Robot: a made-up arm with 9 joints. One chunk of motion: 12 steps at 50 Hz.
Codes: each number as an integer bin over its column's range. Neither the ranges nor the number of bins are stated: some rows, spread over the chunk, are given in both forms.
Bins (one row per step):
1: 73 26 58 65 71 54 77 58 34
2: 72 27 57 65 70 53 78 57 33
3: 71 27 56 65 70 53 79 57 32
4: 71 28 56 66 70 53 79 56 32
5: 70 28 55 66 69 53 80 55 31
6: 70 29 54 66 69 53 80 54 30
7: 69 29 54 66 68 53 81 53 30
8: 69 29 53 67 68 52 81 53 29
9: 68 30 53 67 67 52 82 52 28
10: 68 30 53 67 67 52 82 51 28
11: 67 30 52 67 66 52 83 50 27
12: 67 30 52 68 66 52 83 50 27
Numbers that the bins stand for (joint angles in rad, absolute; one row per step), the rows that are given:
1: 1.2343 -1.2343 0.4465 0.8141 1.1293 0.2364 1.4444 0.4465 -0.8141
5: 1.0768 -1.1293 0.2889 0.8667 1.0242 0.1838 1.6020 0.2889 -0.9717
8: 1.0242 -1.0768 0.1838 0.9192 0.9717 0.1313 1.6545 0.1838 -1.0768
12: 0.9192 -1.0242 0.1313 0.9717 0.8667 0.1313 1.7596 0.0263 -1.1818
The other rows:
2: 1.1818 -1.1818 0.3939 0.8141 1.0768 0.1838 1.4970 0.3939 -0.8667
3: 1.1293 -1.1818 0.3414 0.8141 1.0768 0.1838 1.5495 0.3939 -0.9192
4: 1.1293 -1.1293 0.3414 0.8667 1.0768 0.1838 1.5495 0.3414 -0.9192
6: 1.0768 -1.0768 0.2364 0.8667 1.0242 0.1838 1.6020 0.2364 -1.0242
7: 1.0242 -1.0768 0.2364 0.8667 0.9717 0.1838 1.6545 0.1838 -1.0242
9: 0.9717 -1.0242 0.1838 0.9192 0.9192 0.1313 1.7071 0.1313 -1.1293
10: 0.9717 -1.0242 0.1838 0.9192 0.9192 0.1313 1.7071 0.0788 -1.1293
11: 0.9192 -1.0242 0.1313 0.9192 0.8667 0.1313 1.7596 0.0263 -1.1818

